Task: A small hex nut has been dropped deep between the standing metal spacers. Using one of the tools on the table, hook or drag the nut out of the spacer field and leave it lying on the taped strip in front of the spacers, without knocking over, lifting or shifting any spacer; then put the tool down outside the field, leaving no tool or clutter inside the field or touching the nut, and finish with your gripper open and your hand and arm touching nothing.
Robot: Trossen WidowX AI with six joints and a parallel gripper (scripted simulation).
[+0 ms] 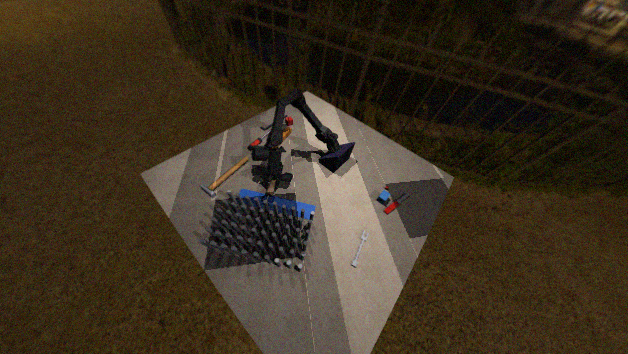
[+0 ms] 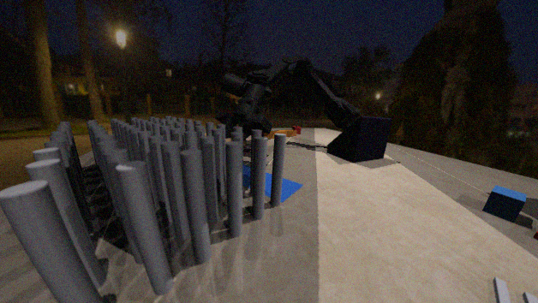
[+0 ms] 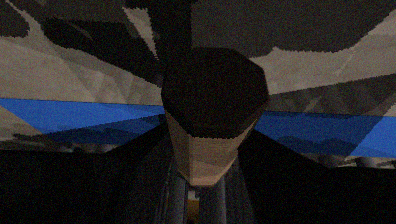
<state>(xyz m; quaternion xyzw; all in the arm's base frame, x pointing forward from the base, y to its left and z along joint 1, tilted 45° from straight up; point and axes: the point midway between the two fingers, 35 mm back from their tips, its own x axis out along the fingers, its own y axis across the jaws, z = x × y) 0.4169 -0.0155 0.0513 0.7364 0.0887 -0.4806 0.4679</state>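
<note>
Right now my gripper tip is 70 mm to the right of the blue taped strip, 30 mm above it and 20 mm short of it. Also, from my gripper tip: orange piece: 280 mm to the right, 270 mm behind, 10 mm below; grey wrench: 490 mm to the left, 130 mm behind, 20 mm below; long hook tool: 80 mm ahead, 60 mm to the left.
</note>
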